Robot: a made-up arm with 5 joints.
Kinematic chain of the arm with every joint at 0, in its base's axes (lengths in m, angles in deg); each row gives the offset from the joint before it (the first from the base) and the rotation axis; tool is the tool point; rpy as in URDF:
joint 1: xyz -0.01 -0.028 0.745 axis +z
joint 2: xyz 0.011 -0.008 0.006 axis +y
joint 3: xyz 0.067 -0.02 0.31 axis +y
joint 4: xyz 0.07 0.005 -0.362 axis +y
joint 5: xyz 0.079 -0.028 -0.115 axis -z
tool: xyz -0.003 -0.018 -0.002 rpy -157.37 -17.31 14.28
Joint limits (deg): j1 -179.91..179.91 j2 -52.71..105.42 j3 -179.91..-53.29 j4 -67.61..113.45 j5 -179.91..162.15
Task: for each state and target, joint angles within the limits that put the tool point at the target. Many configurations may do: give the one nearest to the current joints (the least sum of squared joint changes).
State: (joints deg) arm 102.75 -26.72 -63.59 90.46 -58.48
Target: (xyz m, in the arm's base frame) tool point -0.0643 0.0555 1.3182
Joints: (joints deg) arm 159.98 -52.71 -96.47 106.11 -70.39
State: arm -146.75 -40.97 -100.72 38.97 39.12
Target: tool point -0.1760 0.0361 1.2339
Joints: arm -179.91 -52.71 -77.04 88.25 33.47
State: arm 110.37 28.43 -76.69 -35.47 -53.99
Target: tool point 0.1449 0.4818 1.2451
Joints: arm 80.01 7.58 -95.10 -36.38 -53.71
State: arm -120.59 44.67 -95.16 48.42 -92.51
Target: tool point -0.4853 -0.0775 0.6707
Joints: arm -167.59 14.22 -57.80 74.74 -90.51
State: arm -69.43 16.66 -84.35 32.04 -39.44
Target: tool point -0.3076 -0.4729 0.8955
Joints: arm -116.56 -5.04 -59.50 43.46 -36.62
